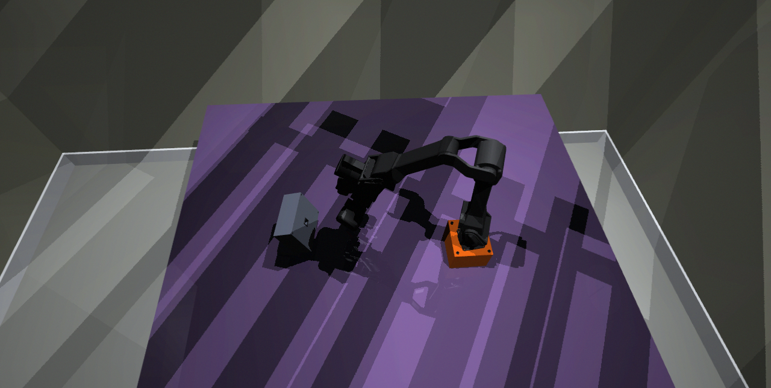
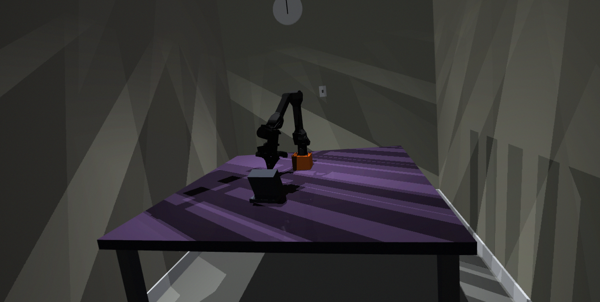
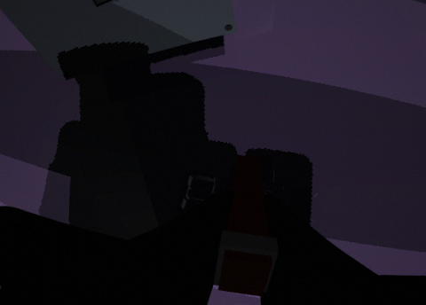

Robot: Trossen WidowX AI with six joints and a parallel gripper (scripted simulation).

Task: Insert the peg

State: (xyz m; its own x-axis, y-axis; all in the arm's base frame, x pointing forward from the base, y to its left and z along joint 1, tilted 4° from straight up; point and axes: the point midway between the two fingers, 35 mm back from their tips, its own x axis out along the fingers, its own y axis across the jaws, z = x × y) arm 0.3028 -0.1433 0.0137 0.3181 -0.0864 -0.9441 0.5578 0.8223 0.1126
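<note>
Now: the grey sloped panel 150 mm ahead of my gripper tip, 10 mm to the left of it and 10 mm below it. Also, from my gripper tip: red square peg: 20 mm above, 10 mm behind; then foot: 180 mm ahead, 80 mm below, 10 mm to the left.
</note>
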